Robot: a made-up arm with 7 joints. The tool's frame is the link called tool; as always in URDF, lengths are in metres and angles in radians. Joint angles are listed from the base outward. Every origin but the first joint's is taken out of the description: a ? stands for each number. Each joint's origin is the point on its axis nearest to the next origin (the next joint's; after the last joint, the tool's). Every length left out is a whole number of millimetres.
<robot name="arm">
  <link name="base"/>
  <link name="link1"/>
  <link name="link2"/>
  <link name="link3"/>
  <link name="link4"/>
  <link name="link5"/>
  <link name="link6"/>
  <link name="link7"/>
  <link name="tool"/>
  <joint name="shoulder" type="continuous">
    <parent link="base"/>
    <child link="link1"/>
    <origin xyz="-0.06 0 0.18"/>
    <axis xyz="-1 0 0"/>
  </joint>
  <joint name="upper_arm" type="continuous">
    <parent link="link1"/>
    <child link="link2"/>
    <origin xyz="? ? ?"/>
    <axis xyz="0 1 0"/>
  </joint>
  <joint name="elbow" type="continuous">
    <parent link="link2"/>
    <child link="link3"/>
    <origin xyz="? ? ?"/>
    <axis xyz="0 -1 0"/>
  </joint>
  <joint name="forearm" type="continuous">
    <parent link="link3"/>
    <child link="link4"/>
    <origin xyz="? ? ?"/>
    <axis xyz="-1 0 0"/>
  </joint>
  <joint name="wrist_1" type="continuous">
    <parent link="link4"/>
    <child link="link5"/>
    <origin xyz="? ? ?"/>
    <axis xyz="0 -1 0"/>
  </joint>
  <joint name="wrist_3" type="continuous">
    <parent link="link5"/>
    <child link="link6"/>
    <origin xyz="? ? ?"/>
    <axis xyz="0 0 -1"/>
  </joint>
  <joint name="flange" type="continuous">
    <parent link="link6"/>
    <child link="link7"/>
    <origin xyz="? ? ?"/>
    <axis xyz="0 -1 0"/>
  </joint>
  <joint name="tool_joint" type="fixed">
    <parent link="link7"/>
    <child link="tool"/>
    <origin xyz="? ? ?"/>
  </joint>
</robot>
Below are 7 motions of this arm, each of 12 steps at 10 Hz.
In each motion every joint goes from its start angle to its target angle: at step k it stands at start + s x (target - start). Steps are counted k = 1, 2, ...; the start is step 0. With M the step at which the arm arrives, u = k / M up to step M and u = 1 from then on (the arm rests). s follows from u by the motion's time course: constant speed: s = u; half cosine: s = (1 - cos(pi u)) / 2; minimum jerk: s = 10 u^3 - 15 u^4 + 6 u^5.
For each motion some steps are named. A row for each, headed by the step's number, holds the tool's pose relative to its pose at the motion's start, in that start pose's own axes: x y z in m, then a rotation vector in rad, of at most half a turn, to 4 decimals.
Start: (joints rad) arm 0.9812 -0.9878 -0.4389 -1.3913 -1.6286 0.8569 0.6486
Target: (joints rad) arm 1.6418 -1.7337 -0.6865 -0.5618 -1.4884 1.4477 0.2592
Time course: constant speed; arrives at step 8
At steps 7, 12:
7: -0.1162 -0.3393 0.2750 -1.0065 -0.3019 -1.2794
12: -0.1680 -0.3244 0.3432 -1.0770 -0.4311 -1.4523

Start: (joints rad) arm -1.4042 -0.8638 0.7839 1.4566 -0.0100 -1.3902 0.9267
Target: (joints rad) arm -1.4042 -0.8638 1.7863 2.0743 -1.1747 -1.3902 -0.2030
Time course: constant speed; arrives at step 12
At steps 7, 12:
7: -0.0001 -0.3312 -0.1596 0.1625 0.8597 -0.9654
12: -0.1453 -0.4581 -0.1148 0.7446 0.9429 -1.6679

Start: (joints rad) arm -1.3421 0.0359 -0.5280 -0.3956 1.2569 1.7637 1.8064
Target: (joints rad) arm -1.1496 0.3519 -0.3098 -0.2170 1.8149 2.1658 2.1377
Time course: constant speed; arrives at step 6
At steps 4, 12:
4: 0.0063 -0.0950 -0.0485 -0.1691 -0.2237 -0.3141
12: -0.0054 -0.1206 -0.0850 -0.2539 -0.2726 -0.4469

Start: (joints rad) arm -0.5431 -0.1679 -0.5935 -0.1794 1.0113 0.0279 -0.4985
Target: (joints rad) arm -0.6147 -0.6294 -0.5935 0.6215 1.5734 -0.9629 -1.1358
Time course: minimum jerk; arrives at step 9
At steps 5, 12:
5: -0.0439 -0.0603 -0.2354 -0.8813 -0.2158 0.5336
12: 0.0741 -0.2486 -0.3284 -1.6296 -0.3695 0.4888

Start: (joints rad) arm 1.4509 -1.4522 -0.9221 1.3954 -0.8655 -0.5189 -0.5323
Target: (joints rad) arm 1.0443 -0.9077 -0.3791 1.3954 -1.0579 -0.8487 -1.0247
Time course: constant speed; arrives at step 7
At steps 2, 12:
2: -0.0237 0.0646 -0.0344 0.0049 0.1976 0.2052
12: -0.1525 0.1769 -0.0933 -0.1112 0.6308 0.7377

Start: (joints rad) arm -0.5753 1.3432 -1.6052 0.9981 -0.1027 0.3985 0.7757
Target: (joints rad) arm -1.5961 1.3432 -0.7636 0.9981 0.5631 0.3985 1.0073
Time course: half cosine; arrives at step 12
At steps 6, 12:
6: -0.0570 -0.0215 0.1762 -0.2765 -0.9684 -0.0094
12: -0.2075 -0.0187 0.1722 -0.2941 -2.0240 0.1654

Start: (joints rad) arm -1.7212 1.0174 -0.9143 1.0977 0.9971 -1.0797 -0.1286
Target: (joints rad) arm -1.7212 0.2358 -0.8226 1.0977 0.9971 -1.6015 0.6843
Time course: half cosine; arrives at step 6
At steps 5, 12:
5: 0.0942 0.0392 -0.1959 -0.4684 -0.2458 0.1942
12: 0.0965 0.0368 -0.2124 -0.4867 -0.2528 0.2155

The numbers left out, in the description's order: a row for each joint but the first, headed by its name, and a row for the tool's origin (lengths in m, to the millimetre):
upper_arm: 0 -0.11 -0.04
elbow: 0.01 0 -0.07
forearm: -0.02 0 0.01
wrist_1: 0 -0.05 -0.24
wrist_3: -0.14 0 0.19
flange: 0.08 0.15 0
tool: 0.19 0 -0.02

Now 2 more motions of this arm.
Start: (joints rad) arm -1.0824 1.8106 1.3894 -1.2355 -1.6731 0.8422 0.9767
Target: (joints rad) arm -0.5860 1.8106 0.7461 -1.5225 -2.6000 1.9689 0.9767
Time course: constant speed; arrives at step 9
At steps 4, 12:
4: -0.0063 -0.0873 -0.2103 -0.4826 0.4512 -0.0995
12: -0.0713 -0.1611 -0.3507 -0.9485 0.7565 0.0528

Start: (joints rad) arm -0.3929 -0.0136 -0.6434 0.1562 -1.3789 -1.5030 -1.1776
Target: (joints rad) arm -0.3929 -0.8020 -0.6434 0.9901 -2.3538 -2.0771 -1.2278
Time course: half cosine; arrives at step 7
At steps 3, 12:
3: -0.1146 0.0093 0.0188 0.1202 -0.0789 0.0362
12: -0.2929 0.1083 -0.0384 0.0883 -0.6117 0.0544

